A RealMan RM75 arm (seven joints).
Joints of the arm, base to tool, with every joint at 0 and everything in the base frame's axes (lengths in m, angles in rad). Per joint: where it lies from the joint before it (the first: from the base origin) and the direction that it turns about. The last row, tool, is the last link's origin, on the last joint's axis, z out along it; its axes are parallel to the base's.
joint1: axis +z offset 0 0 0.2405
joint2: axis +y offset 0 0 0
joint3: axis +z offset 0 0 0.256
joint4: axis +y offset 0 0 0
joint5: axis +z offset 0 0 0.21
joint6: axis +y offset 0 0 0
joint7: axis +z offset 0 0 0.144
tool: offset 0 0 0
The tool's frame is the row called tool.
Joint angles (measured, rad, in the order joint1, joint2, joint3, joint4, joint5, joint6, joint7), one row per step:
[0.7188, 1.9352, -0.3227, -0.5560, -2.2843, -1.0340, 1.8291]
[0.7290, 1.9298, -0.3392, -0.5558, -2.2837, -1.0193, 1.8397]
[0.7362, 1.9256, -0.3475, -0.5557, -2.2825, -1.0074, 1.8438]
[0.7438, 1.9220, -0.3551, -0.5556, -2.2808, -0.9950, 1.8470]
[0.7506, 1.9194, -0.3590, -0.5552, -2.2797, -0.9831, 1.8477]
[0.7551, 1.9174, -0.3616, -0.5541, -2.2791, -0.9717, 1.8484]
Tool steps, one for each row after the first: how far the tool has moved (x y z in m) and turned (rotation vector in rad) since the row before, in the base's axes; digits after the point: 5 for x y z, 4 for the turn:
[-0.00341, 0.00482, 0.00226, 0.0034, -0.0124, 0.0018]
[-0.00214, 0.00353, 0.00236, 0.0066, -0.0096, 0.0017]
[-0.00238, 0.00363, 0.00222, 0.0075, -0.0092, 0.0024]
[-0.00193, 0.00315, 0.00195, 0.0084, -0.0080, 0.0019]
[-0.00088, 0.00224, 0.00152, 0.0078, -0.0065, -0.0009]

